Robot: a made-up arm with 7 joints.
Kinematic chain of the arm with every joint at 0, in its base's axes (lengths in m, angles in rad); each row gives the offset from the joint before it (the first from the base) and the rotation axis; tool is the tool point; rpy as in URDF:
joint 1: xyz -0.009 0.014 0.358 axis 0 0.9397 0.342
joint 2: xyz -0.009 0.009 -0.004 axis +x
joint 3: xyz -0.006 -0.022 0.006 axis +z
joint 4: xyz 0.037 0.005 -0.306 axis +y
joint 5: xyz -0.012 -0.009 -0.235 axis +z
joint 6: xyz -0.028 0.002 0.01 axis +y
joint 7: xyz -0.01 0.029 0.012 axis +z
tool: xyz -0.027 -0.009 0.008 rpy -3.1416 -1.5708 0
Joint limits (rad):
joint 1: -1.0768..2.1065
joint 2: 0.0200..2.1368
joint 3: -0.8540..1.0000
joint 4: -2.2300..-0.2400
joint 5: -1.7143..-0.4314
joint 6: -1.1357..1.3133
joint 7: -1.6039..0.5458
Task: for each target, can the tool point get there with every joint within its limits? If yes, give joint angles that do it. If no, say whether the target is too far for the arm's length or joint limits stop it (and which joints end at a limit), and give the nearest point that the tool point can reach.
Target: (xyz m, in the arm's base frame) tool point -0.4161 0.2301 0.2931
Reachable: yes | joints 1.7066 0.8211 -0.2737 -0.8776 -1.4290 0.2705 -0.3745
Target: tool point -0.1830 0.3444 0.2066
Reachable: yes | joints 1.4869 1.4747 -0.4328 -1.4652 -1.2493 -0.1596 -0.9918
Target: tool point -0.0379 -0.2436 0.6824
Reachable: no: joint limits stop it (at a limit: joint 2, joint 3, joint 4, joint 6) | nearest point -0.0257 0.0266 0.6047 | short by 0.281 m
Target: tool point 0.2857 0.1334 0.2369
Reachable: yes | joints -0.4845 0.2931 0.2630 -1.7703 -1.4511 0.5673 0.2016
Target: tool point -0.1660 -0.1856 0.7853
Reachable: no: joint limits stop it (at a limit: joint 2, joint 3, joint 4, joint 6) | nearest point -0.0952 0.0551 0.6475 | short by 0.286 m
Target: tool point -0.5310 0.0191 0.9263
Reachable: no: too far | nearest point -0.4574 0.0501 0.7028 | short by 0.237 m
